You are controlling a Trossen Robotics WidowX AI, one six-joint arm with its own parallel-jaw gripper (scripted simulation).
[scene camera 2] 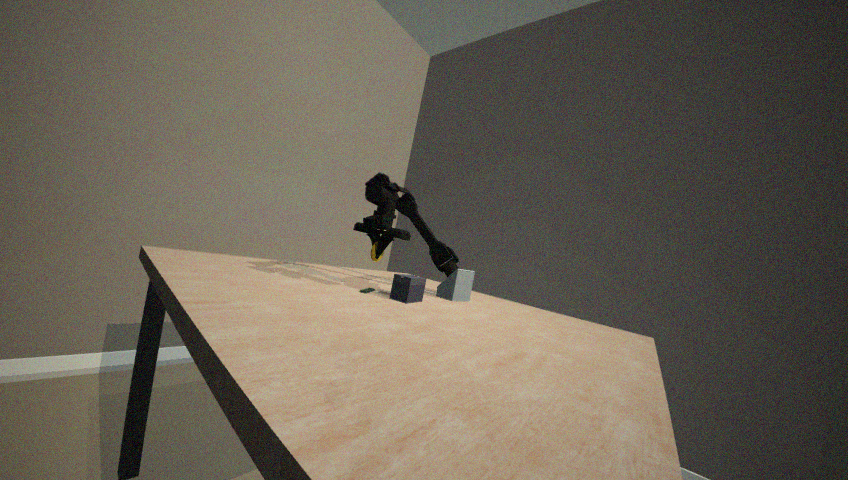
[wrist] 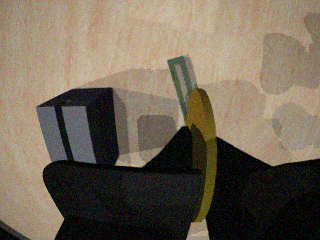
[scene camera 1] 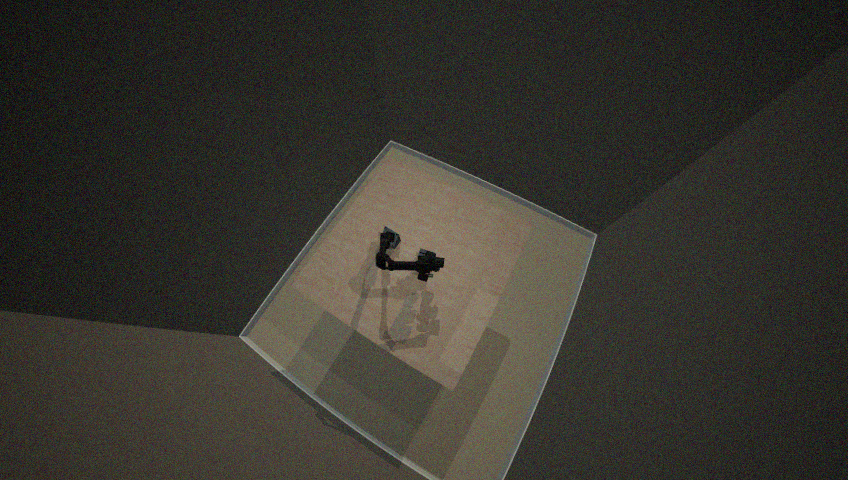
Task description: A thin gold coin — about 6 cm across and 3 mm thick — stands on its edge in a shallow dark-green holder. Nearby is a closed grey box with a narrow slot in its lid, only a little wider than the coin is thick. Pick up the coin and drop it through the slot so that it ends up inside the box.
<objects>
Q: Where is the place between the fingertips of my gripper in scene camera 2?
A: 376,258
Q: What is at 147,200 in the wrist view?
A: My gripper.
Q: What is my gripper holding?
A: A gold coin.
</objects>
